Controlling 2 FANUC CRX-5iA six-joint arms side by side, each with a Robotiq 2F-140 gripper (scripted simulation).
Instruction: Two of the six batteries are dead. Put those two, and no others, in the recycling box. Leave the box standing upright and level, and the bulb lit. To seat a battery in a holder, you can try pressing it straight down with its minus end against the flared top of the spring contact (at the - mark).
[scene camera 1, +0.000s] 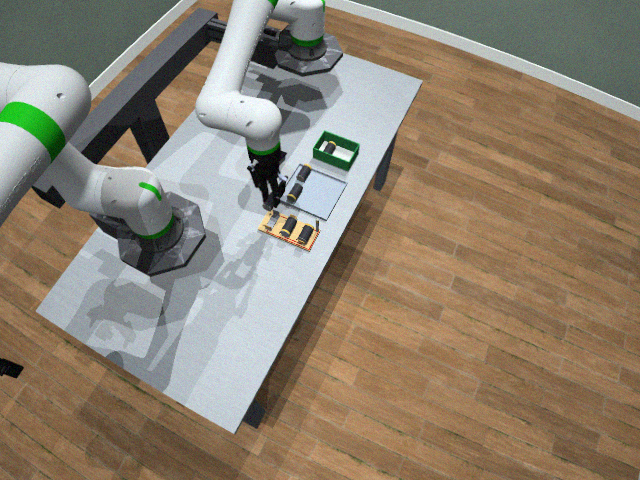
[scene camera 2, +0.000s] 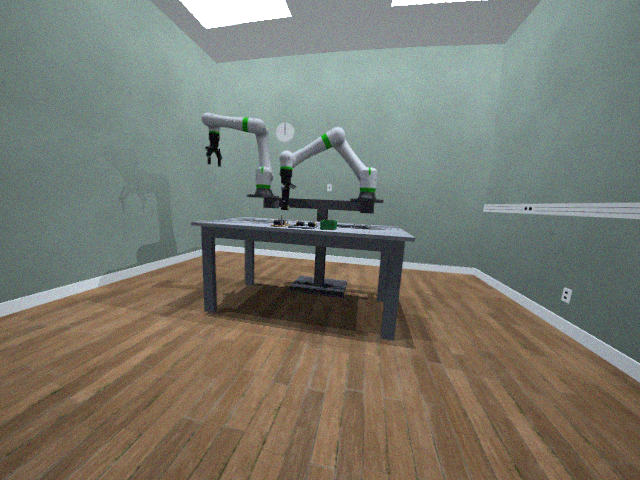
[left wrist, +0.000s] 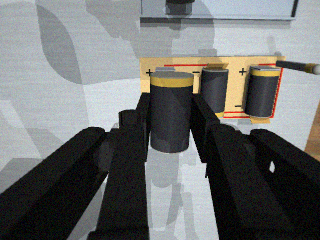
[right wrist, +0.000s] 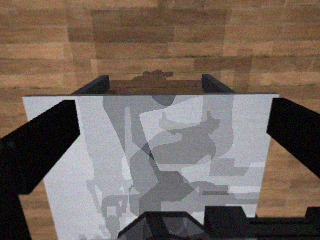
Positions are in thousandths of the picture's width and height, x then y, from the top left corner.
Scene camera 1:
my left gripper: 424, 422
tray: 502, 399
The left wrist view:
my left gripper: 533, 448
battery: 667, 373
battery: 820, 365
battery: 536, 385
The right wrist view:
my right gripper: 542, 485
